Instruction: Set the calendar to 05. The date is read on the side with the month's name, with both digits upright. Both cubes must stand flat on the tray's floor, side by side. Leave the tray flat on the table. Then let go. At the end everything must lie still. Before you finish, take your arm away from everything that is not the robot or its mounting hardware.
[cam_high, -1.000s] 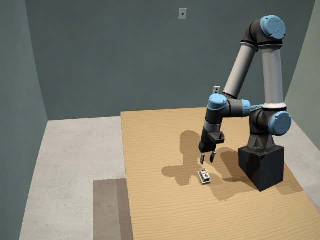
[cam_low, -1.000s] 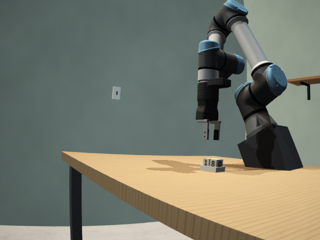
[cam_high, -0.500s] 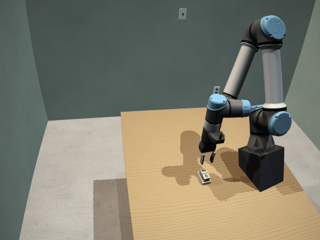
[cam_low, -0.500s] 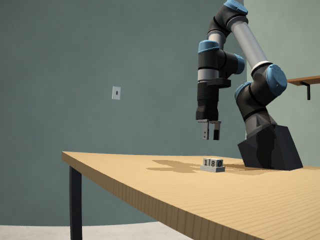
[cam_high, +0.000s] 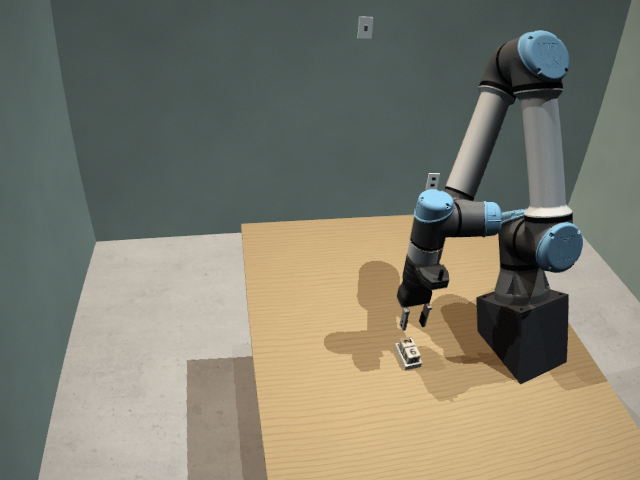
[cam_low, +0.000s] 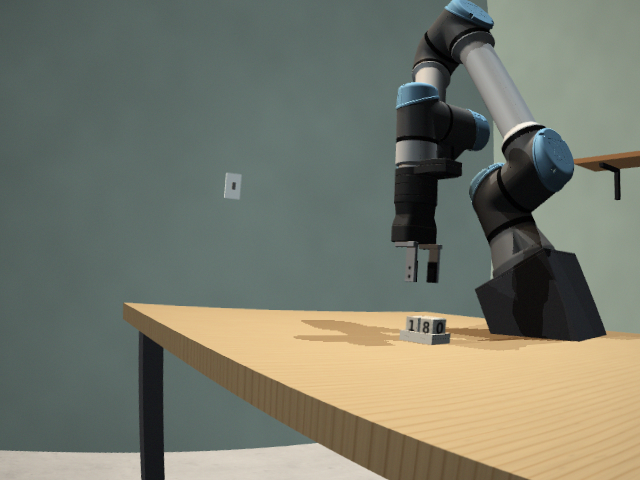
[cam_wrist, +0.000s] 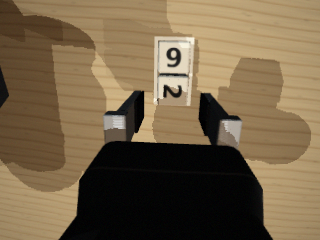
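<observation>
My gripper is now 20 mm to the right of the small calendar tray and 110 mm above it.
</observation>
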